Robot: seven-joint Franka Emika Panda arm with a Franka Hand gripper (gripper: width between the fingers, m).
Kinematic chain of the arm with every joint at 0, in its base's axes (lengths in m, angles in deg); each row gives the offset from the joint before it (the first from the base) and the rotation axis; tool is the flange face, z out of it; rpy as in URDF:
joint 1: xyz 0 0 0.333 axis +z
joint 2: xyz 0 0 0 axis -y
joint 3: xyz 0 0 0.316 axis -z
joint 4: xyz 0.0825 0 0 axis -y
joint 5: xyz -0.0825 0 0.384 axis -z
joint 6: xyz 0 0 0 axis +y
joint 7: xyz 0.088 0 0 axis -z
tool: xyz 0 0 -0.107 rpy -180 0 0
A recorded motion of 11 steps. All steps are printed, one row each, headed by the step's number.
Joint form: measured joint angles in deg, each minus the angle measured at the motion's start. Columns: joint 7, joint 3, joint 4, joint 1, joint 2, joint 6, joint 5.
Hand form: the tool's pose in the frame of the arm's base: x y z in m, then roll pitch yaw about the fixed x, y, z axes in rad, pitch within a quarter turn. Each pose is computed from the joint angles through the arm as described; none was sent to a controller.
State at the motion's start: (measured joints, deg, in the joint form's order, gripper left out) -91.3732 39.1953 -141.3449 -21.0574 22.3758 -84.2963 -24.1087
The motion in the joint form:
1: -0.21 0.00 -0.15 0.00 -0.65 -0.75 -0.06
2: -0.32 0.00 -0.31 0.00 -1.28 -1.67 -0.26
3: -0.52 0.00 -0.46 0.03 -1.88 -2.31 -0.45
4: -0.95 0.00 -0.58 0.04 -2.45 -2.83 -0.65
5: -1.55 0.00 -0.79 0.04 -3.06 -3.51 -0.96
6: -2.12 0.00 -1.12 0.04 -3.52 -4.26 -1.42
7: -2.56 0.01 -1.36 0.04 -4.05 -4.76 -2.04
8: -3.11 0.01 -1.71 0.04 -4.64 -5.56 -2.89
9: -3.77 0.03 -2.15 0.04 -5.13 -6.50 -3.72
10: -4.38 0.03 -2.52 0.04 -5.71 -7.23 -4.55
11: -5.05 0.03 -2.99 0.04 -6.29 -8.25 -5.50
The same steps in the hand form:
1: 0.2164 -0.2838 0.3902 -2.3570 -0.5926 0.2999
2: 0.2177 -0.2852 0.3858 -2.3614 -0.5870 0.2935
3: 0.2190 -0.2859 0.3817 -2.3624 -0.5827 0.2894
4: 0.2200 -0.2866 0.3780 -2.3641 -0.5820 0.2887
5: 0.2211 -0.2871 0.3736 -2.3671 -0.5836 0.2880
6: 0.2221 -0.2871 0.3693 -2.3697 -0.5881 0.2850
7: 0.2233 -0.2869 0.3655 -2.3666 -0.5925 0.2774
8: 0.2248 -0.2868 0.3607 -2.3654 -0.5993 0.2673
9: 0.2260 -0.2866 0.3559 -2.3672 -0.6077 0.2587
10: 0.2273 -0.2862 0.3511 -2.3654 -0.6143 0.2493
11: 0.2285 -0.2859 0.3456 -2.3666 -0.6219 0.2383

